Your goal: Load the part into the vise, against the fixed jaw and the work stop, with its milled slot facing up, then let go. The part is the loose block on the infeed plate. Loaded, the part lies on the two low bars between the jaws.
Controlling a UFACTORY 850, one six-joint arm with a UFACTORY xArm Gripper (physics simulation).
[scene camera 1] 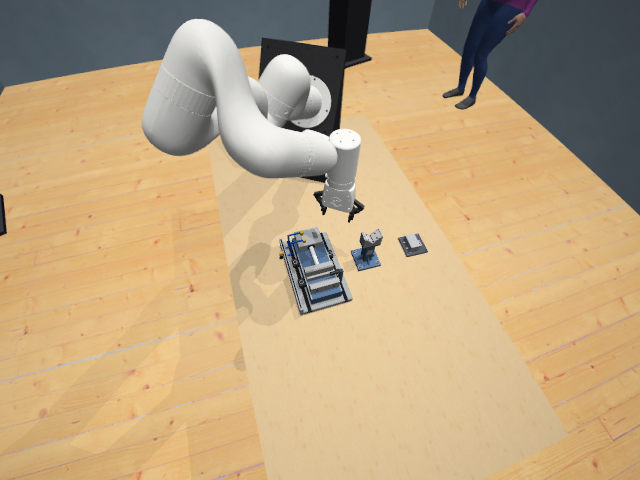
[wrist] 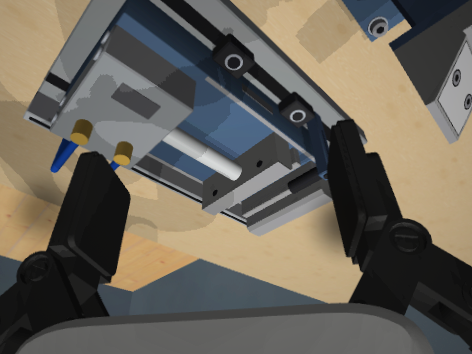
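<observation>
The part [scene camera 1: 413, 240] is a light grey block on the dark infeed plate [scene camera 1: 416, 252], right of the vise; its slot cannot be made out. The vise [scene camera 1: 326, 296] [wrist: 145, 107] is blue and grey. Its moving jaw [scene camera 1: 318, 270] [wrist: 252, 186] stands apart from the fixed jaw [scene camera 1: 324, 284] [wrist: 291, 214], and no block shows between them. The work stop [scene camera 1: 339, 273] [wrist: 303, 180] has a dark rod at one side of the jaw gap. My gripper [scene camera 1: 337, 215] [wrist: 219, 160] is open and empty, high above the table and behind the vise in the scene view. The part does not show in the wrist view.
A blue stand [scene camera 1: 366, 258] [wrist: 430, 75] with a tilted grey head rises between the vise and the infeed plate. Brass fittings [wrist: 123, 153] and blue hoses stand on the vise's rear block. A person [scene camera 1: 475, 46] stands at the back right.
</observation>
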